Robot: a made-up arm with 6 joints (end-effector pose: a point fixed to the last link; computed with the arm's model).
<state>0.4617 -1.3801 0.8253 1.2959 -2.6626 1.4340</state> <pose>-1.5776 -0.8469 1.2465 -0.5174 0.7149 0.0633</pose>
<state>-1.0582 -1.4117 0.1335 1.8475 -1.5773 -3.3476</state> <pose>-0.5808 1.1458 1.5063 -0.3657 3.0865 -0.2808</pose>
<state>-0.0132 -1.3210 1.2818 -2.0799 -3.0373 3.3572</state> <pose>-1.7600 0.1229 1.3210 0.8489 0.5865 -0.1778</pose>
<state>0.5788 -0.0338 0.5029 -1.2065 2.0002 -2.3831</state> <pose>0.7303 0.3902 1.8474 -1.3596 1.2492 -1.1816</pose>
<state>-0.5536 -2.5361 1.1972 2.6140 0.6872 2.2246</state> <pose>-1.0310 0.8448 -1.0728 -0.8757 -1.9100 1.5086</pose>
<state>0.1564 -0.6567 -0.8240 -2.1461 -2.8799 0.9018</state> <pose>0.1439 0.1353 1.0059 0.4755 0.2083 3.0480</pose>
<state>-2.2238 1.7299 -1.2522 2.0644 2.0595 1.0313</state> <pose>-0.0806 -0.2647 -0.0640 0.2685 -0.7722 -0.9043</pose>
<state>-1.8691 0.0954 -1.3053 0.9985 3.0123 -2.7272</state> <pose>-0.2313 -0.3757 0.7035 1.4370 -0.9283 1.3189</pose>
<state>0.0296 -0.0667 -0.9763 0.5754 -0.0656 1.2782</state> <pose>0.5644 -0.1549 0.9201 -1.7196 0.6729 0.8846</pose>
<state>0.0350 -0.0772 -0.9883 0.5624 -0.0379 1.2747</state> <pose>0.5508 -0.1537 0.9170 -1.7074 0.6454 0.8707</pose>
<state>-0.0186 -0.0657 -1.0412 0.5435 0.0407 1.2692</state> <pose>0.5096 -0.1845 0.8767 -1.6430 0.6575 0.8433</pose>
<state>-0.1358 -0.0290 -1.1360 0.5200 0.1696 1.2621</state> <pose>0.4283 -0.2376 0.8057 -1.5216 0.7128 0.7918</pose>
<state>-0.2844 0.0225 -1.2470 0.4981 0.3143 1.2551</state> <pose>0.3170 -0.2797 0.7355 -1.3709 0.7883 0.7171</pose>
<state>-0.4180 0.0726 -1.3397 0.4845 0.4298 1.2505</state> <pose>0.2154 -0.2936 0.6899 -1.2361 0.8569 0.6441</pose>
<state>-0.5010 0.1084 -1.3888 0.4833 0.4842 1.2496</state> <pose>0.1602 -0.2941 0.6695 -1.1544 0.9043 0.6067</pose>
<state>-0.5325 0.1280 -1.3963 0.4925 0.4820 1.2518</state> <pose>0.1510 -0.2980 0.6630 -1.1276 0.9326 0.6109</pose>
